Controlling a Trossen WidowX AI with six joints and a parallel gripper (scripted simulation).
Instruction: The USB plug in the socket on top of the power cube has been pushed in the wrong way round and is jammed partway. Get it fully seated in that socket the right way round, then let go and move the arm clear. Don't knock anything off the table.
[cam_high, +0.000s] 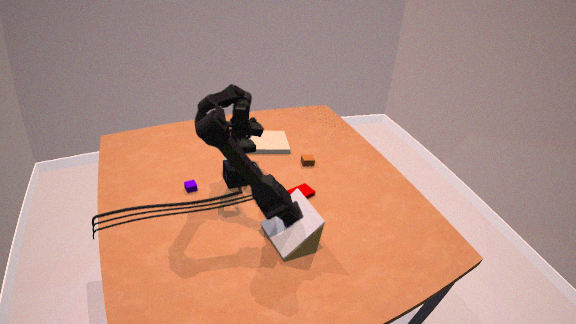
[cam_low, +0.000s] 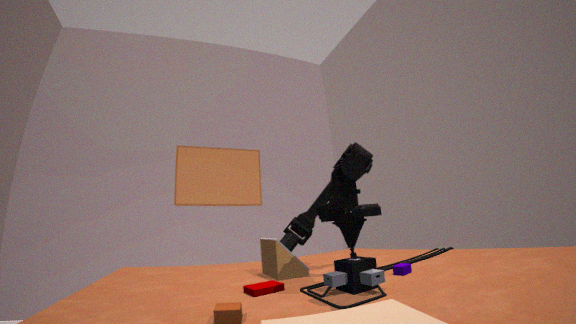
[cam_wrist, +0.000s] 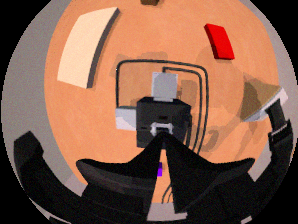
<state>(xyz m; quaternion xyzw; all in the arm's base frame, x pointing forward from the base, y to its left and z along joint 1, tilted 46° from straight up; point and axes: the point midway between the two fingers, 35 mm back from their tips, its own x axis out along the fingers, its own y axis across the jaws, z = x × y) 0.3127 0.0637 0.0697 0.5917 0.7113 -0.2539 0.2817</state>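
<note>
Right now my gripper tip is 40 mm above the USB socket and 10 mm to the right of it. Round my gripper tip: red block: 200 mm to the right, 120 mm behind, 100 mm below; then purple cube: 180 mm to the left, 90 mm below, 20 mm behind; then USB plug: 20 mm below.
</note>
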